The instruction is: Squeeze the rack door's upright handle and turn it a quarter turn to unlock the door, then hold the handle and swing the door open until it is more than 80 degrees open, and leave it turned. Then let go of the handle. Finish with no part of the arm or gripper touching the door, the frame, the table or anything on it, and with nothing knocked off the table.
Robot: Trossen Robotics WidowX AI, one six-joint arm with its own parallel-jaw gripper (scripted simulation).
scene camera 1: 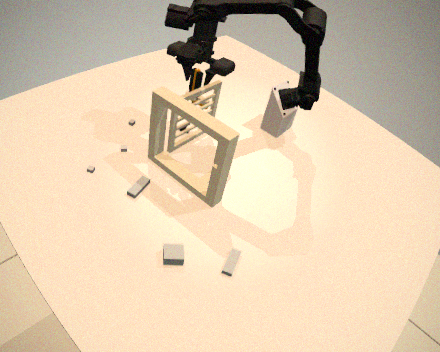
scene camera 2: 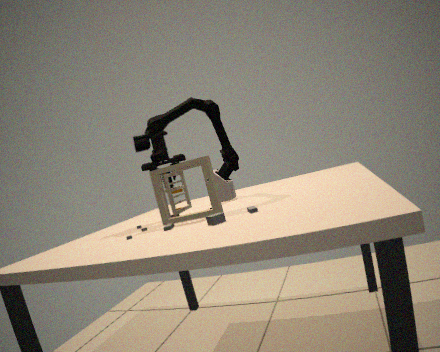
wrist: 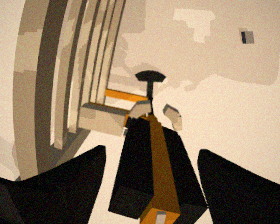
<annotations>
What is my gripper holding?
Nothing.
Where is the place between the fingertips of my gripper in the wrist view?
152, 155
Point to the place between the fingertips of my gripper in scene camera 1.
At 195, 84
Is my gripper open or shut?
Open.
</annotations>
